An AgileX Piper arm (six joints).
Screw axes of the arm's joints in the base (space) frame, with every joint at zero. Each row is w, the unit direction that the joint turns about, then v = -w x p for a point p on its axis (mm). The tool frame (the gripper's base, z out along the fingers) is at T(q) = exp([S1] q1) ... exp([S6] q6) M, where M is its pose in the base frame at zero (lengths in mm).
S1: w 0 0 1 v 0 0 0
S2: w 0 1 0 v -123 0 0
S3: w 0 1 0 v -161.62 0 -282.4
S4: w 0.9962 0 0.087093 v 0 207.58 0
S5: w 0 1 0 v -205.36 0 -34.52
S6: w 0.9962 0 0.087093 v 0 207.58 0
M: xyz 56.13 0 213.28 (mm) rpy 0 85.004 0 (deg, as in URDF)
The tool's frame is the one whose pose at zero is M.
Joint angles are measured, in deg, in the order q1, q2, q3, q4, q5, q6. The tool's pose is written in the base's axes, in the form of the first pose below.
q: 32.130, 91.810, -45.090, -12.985, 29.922, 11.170
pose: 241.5 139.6 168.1 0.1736 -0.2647 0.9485 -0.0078
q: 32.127, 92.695, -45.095, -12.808, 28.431, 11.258
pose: 243.6 141.6 164.5 0.1775 -0.2641 0.9480 -0.0032
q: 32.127, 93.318, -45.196, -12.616, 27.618, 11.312
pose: 245.1 143.0 162.2 0.1790 -0.2630 0.9480 -0.0003
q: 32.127, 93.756, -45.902, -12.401, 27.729, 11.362
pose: 247.6 144.8 162.7 0.1800 -0.2610 0.9484 0.0011
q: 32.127, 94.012, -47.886, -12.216, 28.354, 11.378
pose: 254.0 148.7 169.1 0.1891 -0.2580 0.9475 0.0039
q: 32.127, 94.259, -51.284, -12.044, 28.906, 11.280
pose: 264.9 155.5 181.9 0.2103 -0.2548 0.9438 0.0104
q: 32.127, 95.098, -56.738, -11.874, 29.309, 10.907
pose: 282.1 166.3 201.3 0.2444 -0.2523 0.9360 0.0206
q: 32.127, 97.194, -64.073, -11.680, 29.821, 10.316
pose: 304.6 180.5 223.2 0.2825 -0.2505 0.9255 0.0314
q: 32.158, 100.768, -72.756, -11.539, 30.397, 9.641
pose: 330.6 197.0 243.2 0.3187 -0.2495 0.9135 0.0409
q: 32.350, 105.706, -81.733, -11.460, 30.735, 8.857
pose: 357.3 215.3 255.1 0.3480 -0.2518 0.9018 0.0481
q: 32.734, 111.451, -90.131, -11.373, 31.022, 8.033
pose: 381.8 234.4 256.3 0.3666 -0.2574 0.8925 0.0525
